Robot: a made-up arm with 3 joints. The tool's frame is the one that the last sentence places.
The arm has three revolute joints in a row. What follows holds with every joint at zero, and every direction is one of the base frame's. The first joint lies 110 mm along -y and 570 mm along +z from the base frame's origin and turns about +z. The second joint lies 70 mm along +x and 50 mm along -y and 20 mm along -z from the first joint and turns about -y. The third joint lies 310 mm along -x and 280 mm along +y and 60 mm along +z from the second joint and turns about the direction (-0.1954, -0.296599, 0.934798). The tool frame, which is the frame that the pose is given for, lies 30 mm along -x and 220 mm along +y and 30 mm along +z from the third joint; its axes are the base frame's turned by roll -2.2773, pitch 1.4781 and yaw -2.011 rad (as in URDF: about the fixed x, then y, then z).
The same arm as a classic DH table. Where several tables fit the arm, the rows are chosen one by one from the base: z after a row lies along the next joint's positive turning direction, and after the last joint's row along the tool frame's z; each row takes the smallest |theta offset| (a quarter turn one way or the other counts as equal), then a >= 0, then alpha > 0; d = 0 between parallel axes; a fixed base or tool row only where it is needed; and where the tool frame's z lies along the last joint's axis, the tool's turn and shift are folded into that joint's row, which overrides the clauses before.
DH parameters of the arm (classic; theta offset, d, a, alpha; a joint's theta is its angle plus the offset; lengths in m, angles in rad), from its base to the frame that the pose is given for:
base (fixed): -1.5708 0.0000 0.1100 0.0000
joint 1: 1.5708 0.5500 0.0700 1.5708
joint 2: 0.2061 -0.2679 -0.2912 -1.2697
joint 3: -1.3871 0.1025 -0.2212 -1.8984
tool (fixed): 1.2491 0.0185 0.0000 0.0000

